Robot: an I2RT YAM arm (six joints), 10 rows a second.
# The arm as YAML. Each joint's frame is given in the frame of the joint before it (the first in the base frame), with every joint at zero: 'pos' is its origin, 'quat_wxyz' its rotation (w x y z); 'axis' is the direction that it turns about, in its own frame. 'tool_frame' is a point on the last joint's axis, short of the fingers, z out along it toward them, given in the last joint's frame.
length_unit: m
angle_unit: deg
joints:
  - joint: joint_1
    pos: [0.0, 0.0, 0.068]
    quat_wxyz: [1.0, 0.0, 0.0, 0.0]
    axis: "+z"
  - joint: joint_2
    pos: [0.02, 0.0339, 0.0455]
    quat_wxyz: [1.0, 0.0, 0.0, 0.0]
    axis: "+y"
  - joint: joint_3
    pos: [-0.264, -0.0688, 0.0]
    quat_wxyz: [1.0, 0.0, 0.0, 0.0]
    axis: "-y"
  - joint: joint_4
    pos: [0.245, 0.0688, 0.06]
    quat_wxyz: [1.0, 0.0, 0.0, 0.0]
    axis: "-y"
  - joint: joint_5
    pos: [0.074, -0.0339, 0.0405]
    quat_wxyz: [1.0, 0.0, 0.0, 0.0]
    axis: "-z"
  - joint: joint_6
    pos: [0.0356, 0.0, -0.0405]
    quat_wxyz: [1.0, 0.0, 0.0, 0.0]
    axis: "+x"
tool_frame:
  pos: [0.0, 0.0, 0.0]
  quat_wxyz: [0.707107, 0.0, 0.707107, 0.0]
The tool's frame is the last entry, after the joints.
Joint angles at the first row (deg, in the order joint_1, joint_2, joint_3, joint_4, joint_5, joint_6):
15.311 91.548 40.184 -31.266 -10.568 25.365
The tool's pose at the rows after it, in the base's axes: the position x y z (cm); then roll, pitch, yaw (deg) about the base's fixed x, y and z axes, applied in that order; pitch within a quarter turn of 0, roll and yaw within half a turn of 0:
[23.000 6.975 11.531 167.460 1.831 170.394]
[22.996 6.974 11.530 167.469 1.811 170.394]
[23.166 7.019 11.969 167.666 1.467 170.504]
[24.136 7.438 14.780 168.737 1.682 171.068]
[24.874 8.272 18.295 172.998 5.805 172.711]
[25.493 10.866 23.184 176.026 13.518 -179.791]
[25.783 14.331 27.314 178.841 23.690 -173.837]
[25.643 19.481 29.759 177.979 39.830 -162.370]
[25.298 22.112 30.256 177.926 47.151 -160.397]
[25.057 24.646 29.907 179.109 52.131 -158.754]
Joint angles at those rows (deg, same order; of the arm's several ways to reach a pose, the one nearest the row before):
15.311 91.549 40.185 -31.639 -10.590 25.365
15.311 91.550 40.185 -31.659 -10.590 25.365
15.310 91.372 41.277 -33.344 -10.568 25.255
15.792 89.864 47.374 -41.233 -9.519 25.081
17.868 87.680 53.999 -48.097 -3.880 25.081
23.289 85.952 63.374 -53.430 1.585 22.414
30.064 85.931 71.572 -53.343 8.295 22.021
38.457 86.082 73.669 -39.070 11.223 16.162
42.698 87.067 73.669 -31.246 14.721 16.011
46.391 89.384 73.669 -24.688 18.743 15.989

